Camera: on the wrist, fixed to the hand. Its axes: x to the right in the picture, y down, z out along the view.
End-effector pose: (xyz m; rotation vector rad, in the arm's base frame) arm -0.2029 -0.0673 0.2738 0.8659 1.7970 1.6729
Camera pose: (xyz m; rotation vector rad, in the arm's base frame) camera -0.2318 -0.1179 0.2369 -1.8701 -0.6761 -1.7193
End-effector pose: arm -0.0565 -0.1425 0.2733 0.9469 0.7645 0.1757
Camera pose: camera -0.1132 -0.1420 0.2341 1.3546 -0.1161 1.5328
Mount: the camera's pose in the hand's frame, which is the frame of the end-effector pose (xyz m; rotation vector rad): -0.0210 -0.0409 -0.0514 -0.0057 0.0255 1.5605
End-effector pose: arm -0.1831 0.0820 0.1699 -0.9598 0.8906 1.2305
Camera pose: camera -0.1470 0.0235 0.1758 -0.0968 1.7412 2.4669
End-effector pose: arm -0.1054 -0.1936 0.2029 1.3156 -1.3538 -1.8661
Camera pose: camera -0.0445 -0.1834 0.1721 0.0020 -1.5524 -0.7041
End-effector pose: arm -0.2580 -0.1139 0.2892 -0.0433 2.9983 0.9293
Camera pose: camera -0.2356 -0.1761 0.3087 -1.8231 -1.9035 -0.5909
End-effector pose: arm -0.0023 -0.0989 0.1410 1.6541 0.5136 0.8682
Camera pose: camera -0.0505 -0.0707 0.1005 1.8701 -0.9643 1.9321
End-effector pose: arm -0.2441 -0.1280 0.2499 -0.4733 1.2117 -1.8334
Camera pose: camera -0.2868 -0.0762 0.2654 0.4567 1.0352 -0.4681
